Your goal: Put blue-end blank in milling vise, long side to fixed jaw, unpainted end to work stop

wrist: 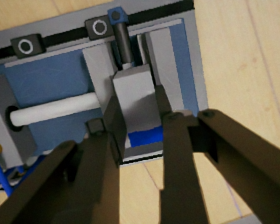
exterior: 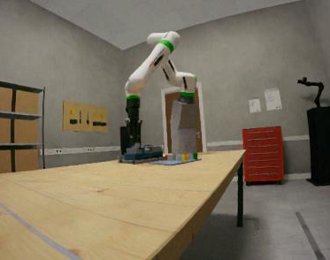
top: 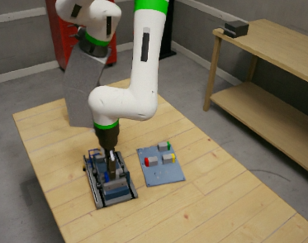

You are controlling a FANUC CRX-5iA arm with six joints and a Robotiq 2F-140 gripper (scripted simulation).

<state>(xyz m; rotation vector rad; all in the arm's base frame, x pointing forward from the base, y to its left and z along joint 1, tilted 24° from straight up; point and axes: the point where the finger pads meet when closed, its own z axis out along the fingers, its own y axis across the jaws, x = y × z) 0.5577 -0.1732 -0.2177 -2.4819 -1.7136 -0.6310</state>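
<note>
Now: the light grey jaw block 6 cm below my hand and 3 cm ahead of it. From my hand the other things lie so: red-ended blank: 24 cm to the left, 12 cm below, 1 cm behind; dark work stop rod: 5 cm to the left, 5 cm below, 1 cm ahead; hose-end block: 16 cm behind, 6 cm to the left, 6 cm below.
</note>
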